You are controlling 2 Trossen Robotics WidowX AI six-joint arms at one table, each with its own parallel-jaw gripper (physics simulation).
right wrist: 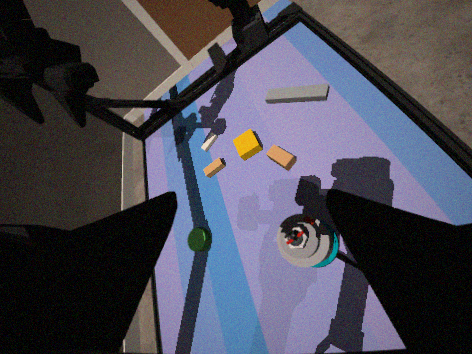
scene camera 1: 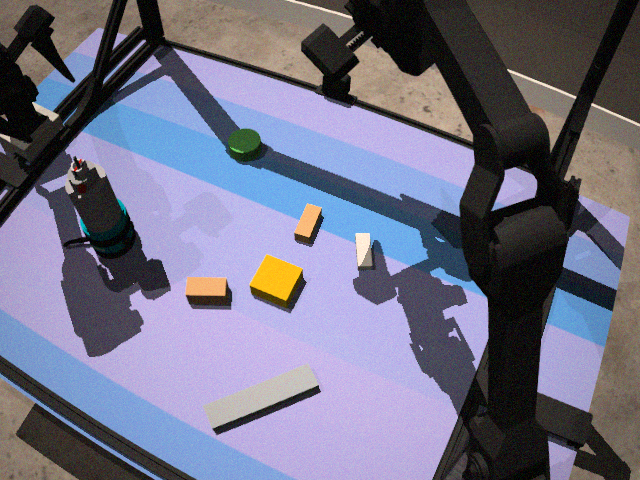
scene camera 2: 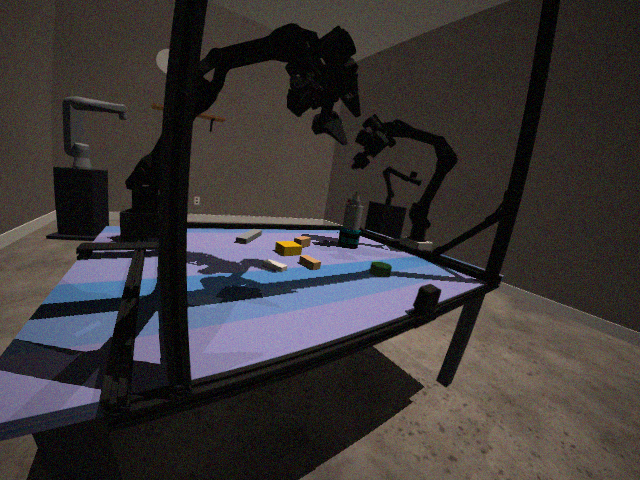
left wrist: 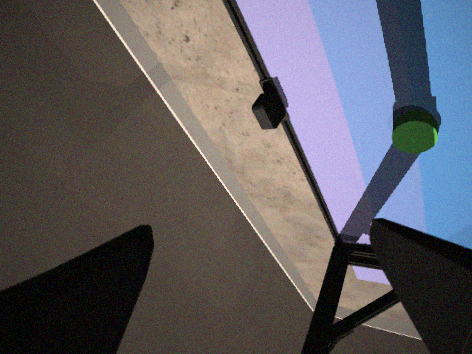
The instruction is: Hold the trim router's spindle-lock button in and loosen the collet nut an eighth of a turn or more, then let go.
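Places are measured from the left arm's base along level axes (x ahead, y left, z up), in millimetres.
Where they show: left gripper, fingertip midpoint: [right wrist: 62, 124] [scene camera 2: 351, 131] [left wrist: 261, 232]; right gripper, fingertip midpoint: [right wrist: 251, 197] [scene camera 1: 52, 111] [scene camera 2: 357, 162]; left arm's base, origin of the base link: [right wrist: 245, 19] [scene camera 2: 145, 210]; right arm's base, origin of the base link: [scene camera 1: 26, 123] [scene camera 2: 416, 239].
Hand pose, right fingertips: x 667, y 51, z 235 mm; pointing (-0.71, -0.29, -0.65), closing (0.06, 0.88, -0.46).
Each offset is from my right fingertips to the top centre of the thing.
The trim router {15 mm ahead, 5 mm right, 106 mm down} [scene camera 1: 102, 211] [scene camera 2: 353, 214] stands upright, with a grey body and teal base. Its collet nut {15 mm ahead, 5 mm right, 123 mm down} [right wrist: 303, 241] is at the top, with a red mark across the spindle. The red spindle-lock button {4 mm back, 10 mm left, 140 mm down} [scene camera 1: 81, 189] [right wrist: 310, 221] shows on the side just below the top. My right gripper [right wrist: 251, 197] is open and empty above the router; in the right wrist view the router lies between the fingers and nearer the right-hand one, well below them. My left gripper [scene camera 2: 351, 128] [left wrist: 261, 232] [right wrist: 62, 124] is open and empty, high above the table and away from the router.
A green disc {23 mm back, 286 mm right, 294 mm down} [scene camera 1: 244, 143] [left wrist: 415, 136] [right wrist: 199, 239] lies near the router. A yellow block {250 mm back, 122 mm right, 291 mm down} [scene camera 1: 276, 279], two orange blocks {217 mm back, 233 mm right, 299 mm down} [scene camera 1: 309, 222] {182 mm back, 40 mm right, 289 mm down} [scene camera 1: 206, 289], a white block {315 mm back, 252 mm right, 307 mm down} [scene camera 1: 363, 250] and a long grey bar {354 mm back, 28 mm left, 301 mm down} [scene camera 1: 262, 396] lie on the table. Dark frame posts [scene camera 2: 178, 206] rise at its edges.
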